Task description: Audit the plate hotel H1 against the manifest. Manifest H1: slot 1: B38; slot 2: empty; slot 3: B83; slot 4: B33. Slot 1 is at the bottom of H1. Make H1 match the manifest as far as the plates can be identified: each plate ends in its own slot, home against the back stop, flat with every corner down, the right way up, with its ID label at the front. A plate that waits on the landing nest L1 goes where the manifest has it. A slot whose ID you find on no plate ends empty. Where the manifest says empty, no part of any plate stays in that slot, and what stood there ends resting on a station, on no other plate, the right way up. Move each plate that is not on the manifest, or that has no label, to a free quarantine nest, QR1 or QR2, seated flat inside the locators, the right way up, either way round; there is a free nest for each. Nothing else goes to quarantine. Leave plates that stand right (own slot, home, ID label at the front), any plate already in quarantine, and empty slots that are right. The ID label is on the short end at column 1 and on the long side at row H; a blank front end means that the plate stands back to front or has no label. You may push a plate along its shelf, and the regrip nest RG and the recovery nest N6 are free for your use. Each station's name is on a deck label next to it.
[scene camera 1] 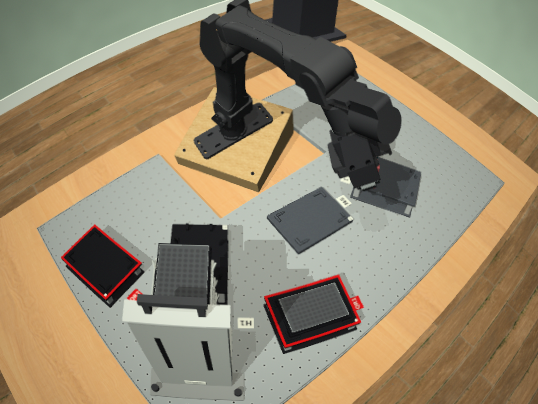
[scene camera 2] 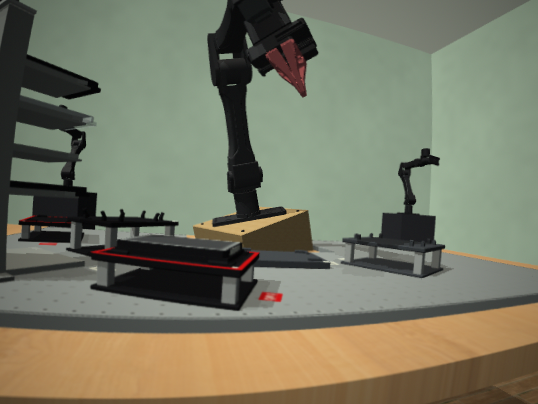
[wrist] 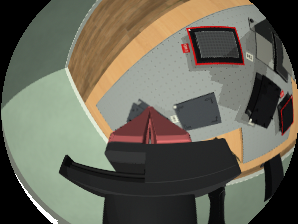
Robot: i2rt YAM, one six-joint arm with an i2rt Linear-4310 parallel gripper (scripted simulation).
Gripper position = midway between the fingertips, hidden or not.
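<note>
My gripper (wrist: 150,111) is visible, and scene camera 2 also shows my gripper (scene camera 2: 303,95). Also visible are a hotel handle (scene camera 1: 197,303) and a red-edged quarantine nest (scene camera 1: 99,260).
</note>
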